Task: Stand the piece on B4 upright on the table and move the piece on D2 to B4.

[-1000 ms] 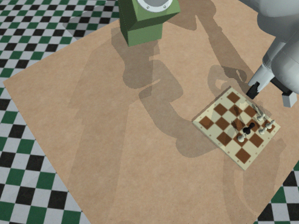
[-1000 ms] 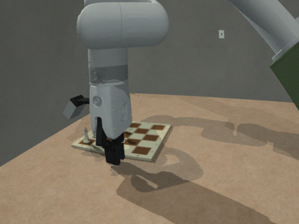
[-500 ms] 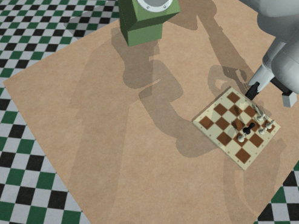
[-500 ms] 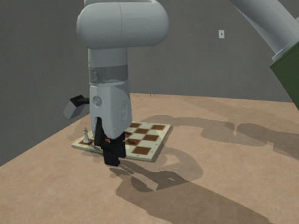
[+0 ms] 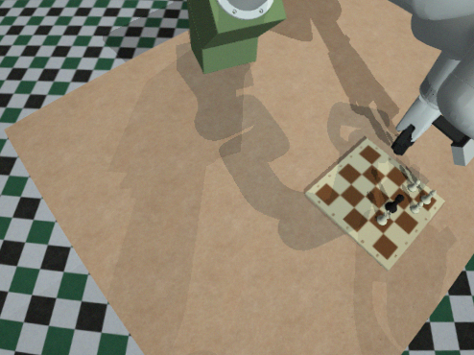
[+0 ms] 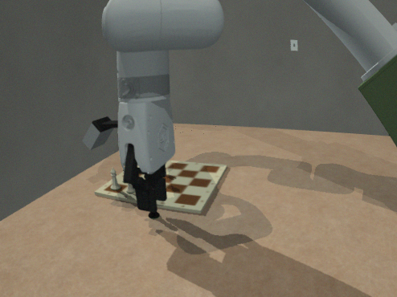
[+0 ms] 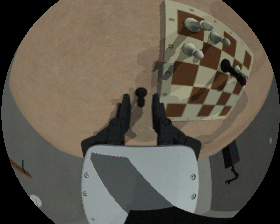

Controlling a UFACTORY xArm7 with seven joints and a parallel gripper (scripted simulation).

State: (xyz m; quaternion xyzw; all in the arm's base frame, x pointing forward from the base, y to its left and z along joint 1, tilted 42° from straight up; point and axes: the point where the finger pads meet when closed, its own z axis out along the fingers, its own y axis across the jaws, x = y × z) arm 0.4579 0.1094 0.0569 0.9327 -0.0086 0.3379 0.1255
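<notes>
Right now the black pawn is 30 mm below my hand. Also, from my hand: chessboard: 20 mm ahead, 140 mm to the right, 40 mm below; then white rook-like piece: 50 mm ahead, 180 mm to the right, 20 mm below; then black piece: 50 mm ahead, 150 mm to the right, 10 mm below.
</notes>
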